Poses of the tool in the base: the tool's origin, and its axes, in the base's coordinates. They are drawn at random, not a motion.
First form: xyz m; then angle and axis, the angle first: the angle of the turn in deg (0 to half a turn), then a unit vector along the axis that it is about.
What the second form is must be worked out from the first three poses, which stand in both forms.
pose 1, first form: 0.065 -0.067 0.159 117.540 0.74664 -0.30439 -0.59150
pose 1, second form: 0.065 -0.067 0.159 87.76 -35.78 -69.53
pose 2, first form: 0.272 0.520 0.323 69.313 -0.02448 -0.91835 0.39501
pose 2, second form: 0.272 0.520 0.323 -1.70 -63.65 27.38
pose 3, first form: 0.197 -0.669 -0.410 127.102 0.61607 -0.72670 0.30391
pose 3, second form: 0.197 -0.669 -0.410 78.30 -92.37 38.63
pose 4, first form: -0.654 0.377 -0.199 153.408 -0.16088 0.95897 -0.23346
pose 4, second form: -0.654 0.377 -0.199 -24.68 147.11 -35.81
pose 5, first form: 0.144 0.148 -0.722 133.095 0.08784 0.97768 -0.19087
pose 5, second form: 0.144 0.148 -0.722 11.69 130.12 -25.40
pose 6, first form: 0.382 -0.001 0.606 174.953 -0.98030 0.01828 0.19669
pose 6, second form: 0.382 -0.001 0.606 -171.51 3.20 34.41
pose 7, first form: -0.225 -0.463 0.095 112.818 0.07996 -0.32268 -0.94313
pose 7, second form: -0.225 -0.463 0.095 9.02 -36.40 -106.40
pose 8, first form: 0.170 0.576 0.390 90.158 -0.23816 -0.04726 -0.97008
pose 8, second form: 0.170 0.576 0.390 -21.47 -4.26 -87.46
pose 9, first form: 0.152 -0.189 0.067 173.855 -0.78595 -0.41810 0.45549
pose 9, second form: 0.152 -0.189 0.067 -136.64 -72.69 79.19
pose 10, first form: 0.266 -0.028 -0.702 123.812 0.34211 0.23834 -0.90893
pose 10, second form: 0.266 -0.028 -0.702 42.36 29.51 -112.54
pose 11, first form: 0.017 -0.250 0.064 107.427 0.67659 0.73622 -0.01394
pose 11, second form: 0.017 -0.250 0.064 72.68 79.09 -1.50
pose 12, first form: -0.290 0.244 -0.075 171.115 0.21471 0.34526 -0.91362
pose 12, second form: -0.290 0.244 -0.075 36.74 59.08 -156.33
